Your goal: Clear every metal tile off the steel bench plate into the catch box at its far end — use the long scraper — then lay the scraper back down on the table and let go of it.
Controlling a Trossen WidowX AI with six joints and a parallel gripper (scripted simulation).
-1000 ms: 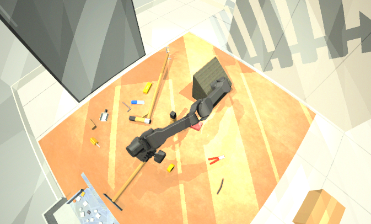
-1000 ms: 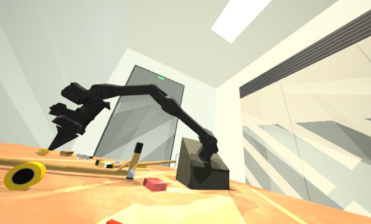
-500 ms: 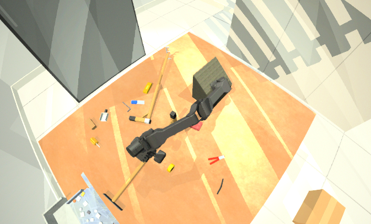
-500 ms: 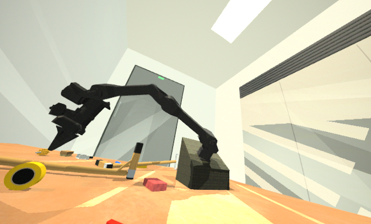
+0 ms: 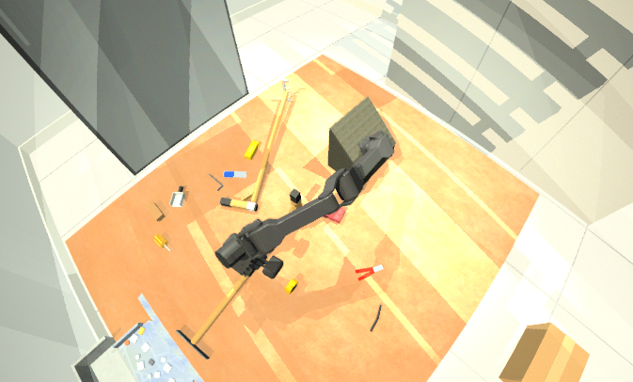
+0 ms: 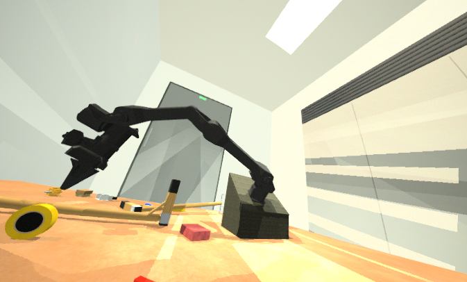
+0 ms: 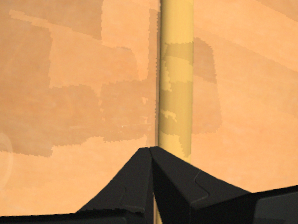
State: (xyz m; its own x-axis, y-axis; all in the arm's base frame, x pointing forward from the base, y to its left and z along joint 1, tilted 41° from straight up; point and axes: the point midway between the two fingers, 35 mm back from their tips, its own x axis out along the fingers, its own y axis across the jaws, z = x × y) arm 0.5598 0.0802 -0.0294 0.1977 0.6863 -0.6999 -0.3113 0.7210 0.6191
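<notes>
Right now the long scraper is 2 cm to the right of my gripper tip and 2 cm ahead of it. From my gripper tip the other things lie so: yellow screwdriver 32 cm to the right, 21 cm ahead, 5 cm below; then red block 34 cm behind, 5 cm below, 2 cm to the left; then yellow tape roll 12 cm to the left, 5 cm behind, 4 cm below.
</notes>
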